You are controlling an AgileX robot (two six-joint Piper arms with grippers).
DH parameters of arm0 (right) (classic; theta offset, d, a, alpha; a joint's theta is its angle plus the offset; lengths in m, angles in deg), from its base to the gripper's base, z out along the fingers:
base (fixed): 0 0 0 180
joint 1: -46.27 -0.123 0 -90
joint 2: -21.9 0 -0.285 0
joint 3: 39.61 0 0.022 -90
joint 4: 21.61 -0.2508 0 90
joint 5: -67.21 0 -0.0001 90
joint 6: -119.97 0.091 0 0
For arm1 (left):
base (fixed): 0 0 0 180
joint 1: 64.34 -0.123 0 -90
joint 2: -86.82 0 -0.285 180
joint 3: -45.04 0 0.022 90
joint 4: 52.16 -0.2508 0 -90
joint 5: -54.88 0 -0.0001 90
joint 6: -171.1 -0.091 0 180
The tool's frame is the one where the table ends.
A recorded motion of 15 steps. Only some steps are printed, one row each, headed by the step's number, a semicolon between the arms.
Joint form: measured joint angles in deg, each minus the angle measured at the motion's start. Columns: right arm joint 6, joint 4, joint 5, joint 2, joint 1, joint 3; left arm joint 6, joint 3, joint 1, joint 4, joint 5, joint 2.
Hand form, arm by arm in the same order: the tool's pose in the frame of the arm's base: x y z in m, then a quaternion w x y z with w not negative. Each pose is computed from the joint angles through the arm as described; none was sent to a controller.
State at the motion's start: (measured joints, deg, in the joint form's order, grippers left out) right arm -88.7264 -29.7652 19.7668 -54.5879 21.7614 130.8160; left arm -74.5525 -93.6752 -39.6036 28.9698 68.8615 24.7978
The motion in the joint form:
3: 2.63 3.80 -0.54 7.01 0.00 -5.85; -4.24 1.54 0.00 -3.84 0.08 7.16
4: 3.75 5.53 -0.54 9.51 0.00 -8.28; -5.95 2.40 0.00 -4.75 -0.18 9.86
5: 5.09 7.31 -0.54 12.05 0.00 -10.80; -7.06 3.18 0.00 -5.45 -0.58 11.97
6: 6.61 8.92 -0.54 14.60 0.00 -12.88; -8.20 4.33 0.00 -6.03 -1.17 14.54
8: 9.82 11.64 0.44 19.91 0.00 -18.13; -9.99 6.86 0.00 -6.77 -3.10 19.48
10: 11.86 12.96 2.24 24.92 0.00 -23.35; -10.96 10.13 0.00 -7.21 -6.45 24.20
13: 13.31 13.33 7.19 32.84 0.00 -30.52; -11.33 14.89 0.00 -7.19 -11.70 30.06
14: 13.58 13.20 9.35 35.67 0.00 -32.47; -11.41 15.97 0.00 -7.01 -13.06 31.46
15: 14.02 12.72 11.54 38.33 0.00 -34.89; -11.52 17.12 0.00 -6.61 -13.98 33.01
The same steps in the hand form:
3: 0.1931 0.0937 0.3723 0.39983 -0.38040 0.83336 0.03061; 0.1492 -0.0926 0.3277 0.58329 0.19299 0.74439 -0.26155
4: 0.1834 0.0870 0.3680 0.40020 -0.37666 0.83520 0.02020; 0.1403 -0.0880 0.3303 0.60094 0.20805 0.73084 -0.24792
5: 0.1738 0.0804 0.3628 0.40031 -0.37141 0.83768 0.01015; 0.1336 -0.0842 0.3315 0.61399 0.21678 0.72103 -0.23692
6: 0.1645 0.0740 0.3597 0.40418 -0.36367 0.83927 0.00220; 0.1256 -0.0794 0.3315 0.62806 0.22346 0.71055 -0.22523
8: 0.1461 0.0621 0.3478 0.41315 -0.34560 0.84249 -0.00852; 0.1114 -0.0697 0.3290 0.65408 0.22598 0.69301 -0.20211
10: 0.1299 0.0533 0.3343 0.42634 -0.33246 0.84118 -0.01098; 0.1002 -0.0589 0.3210 0.67615 0.21287 0.68281 -0.17686
13: 0.1078 0.0433 0.3182 0.47088 -0.31663 0.82341 -0.00450; 0.0885 -0.0447 0.3059 0.69927 0.18122 0.67559 -0.14753
14: 0.1007 0.0405 0.3156 0.49397 -0.31042 0.81218 -0.00025; 0.0859 -0.0412 0.3025 0.70492 0.17167 0.67356 -0.14117
15: 0.0943 0.0383 0.3097 0.51195 -0.30287 0.80382 0.00734; 0.0828 -0.0383 0.2986 0.70948 0.16360 0.67135 -0.13846

